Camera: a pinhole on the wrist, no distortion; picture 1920 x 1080 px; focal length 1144.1 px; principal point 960.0 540.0 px. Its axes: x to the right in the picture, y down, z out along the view. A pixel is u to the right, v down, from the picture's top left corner.
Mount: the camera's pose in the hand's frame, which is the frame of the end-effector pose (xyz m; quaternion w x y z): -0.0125 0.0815 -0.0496 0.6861 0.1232 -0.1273 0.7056
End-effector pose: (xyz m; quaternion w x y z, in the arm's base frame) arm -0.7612 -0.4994 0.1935 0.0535 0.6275 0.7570 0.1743
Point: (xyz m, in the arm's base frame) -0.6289 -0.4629 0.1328
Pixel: 1629.9 416.5
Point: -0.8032 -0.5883 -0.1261
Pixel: 627.6 875.1
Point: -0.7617 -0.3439 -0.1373
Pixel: 892.2 222.5
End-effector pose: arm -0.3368 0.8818 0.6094 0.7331 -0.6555 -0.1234 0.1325
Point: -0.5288 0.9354 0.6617
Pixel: outside the picture
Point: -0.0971 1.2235 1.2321
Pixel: outside the picture
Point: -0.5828 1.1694 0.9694
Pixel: 511.3 783.2
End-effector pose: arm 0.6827 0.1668 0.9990 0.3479 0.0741 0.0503 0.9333
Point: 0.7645 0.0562 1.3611
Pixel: 1398.4 773.6
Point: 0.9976 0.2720 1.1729
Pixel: 312.9 965.9
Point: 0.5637 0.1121 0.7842
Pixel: behind the camera
